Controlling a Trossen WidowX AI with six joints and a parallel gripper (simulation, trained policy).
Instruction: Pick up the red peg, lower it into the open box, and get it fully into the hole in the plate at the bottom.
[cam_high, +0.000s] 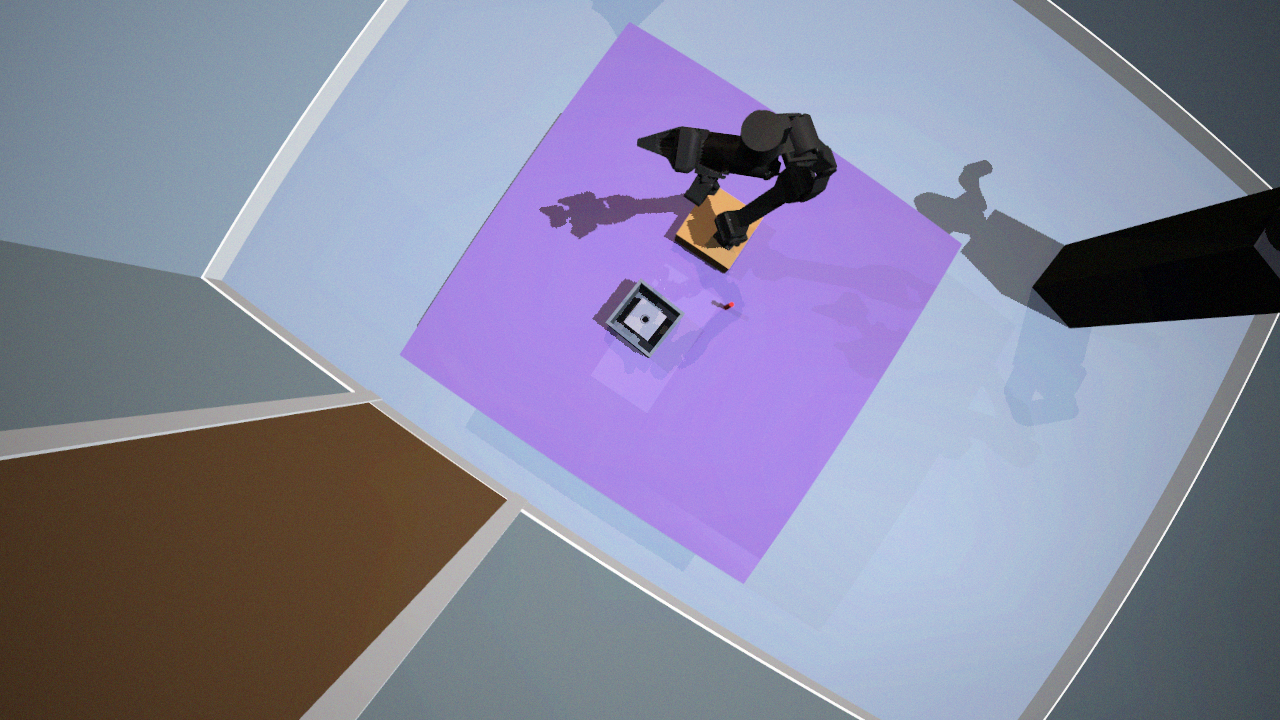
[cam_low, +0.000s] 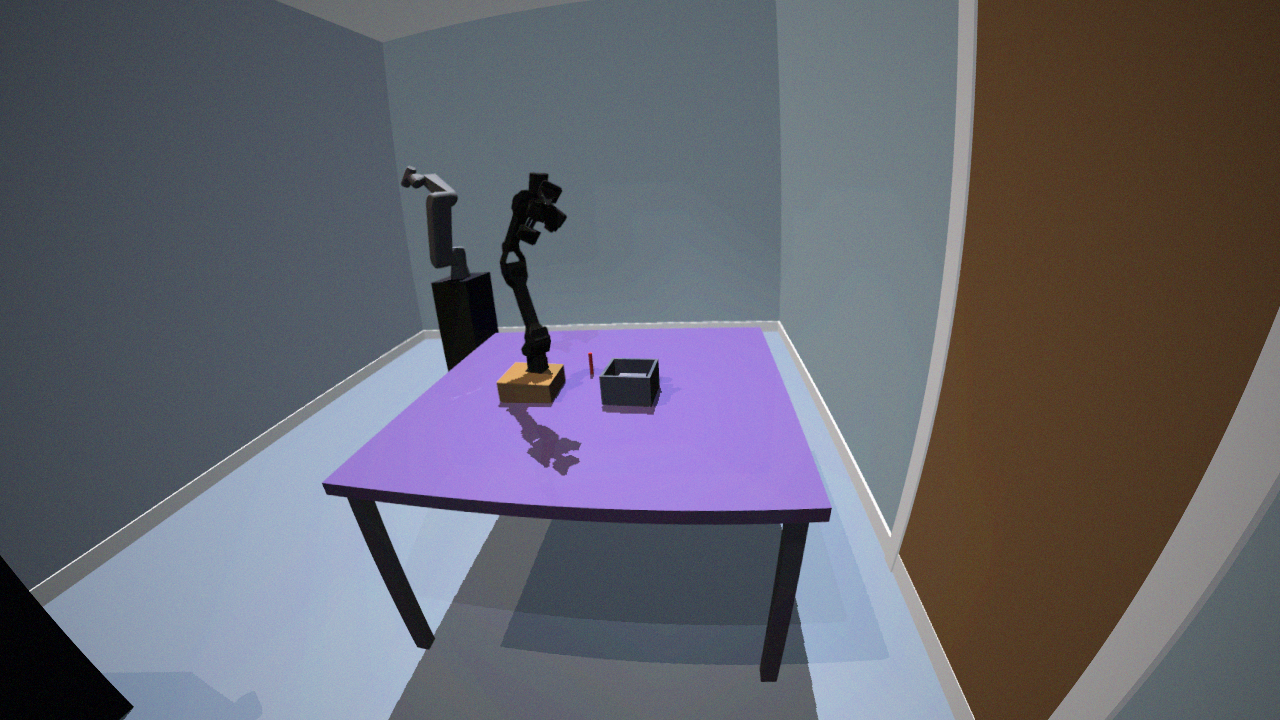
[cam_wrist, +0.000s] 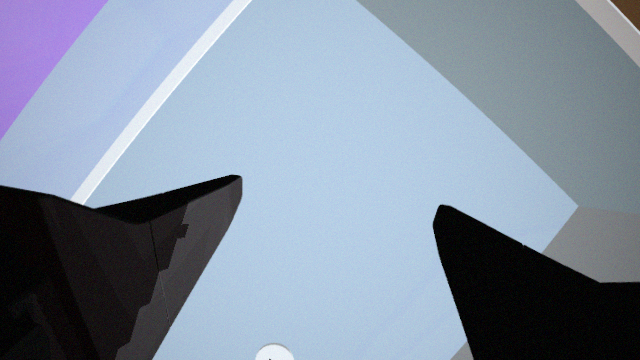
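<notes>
The red peg lies 3 cm behind my gripper tip, 32 cm to the left of it and 55 cm below it. Also, from my gripper tip: dark box 17 cm ahead, 17 cm to the left, 57 cm below.
</notes>
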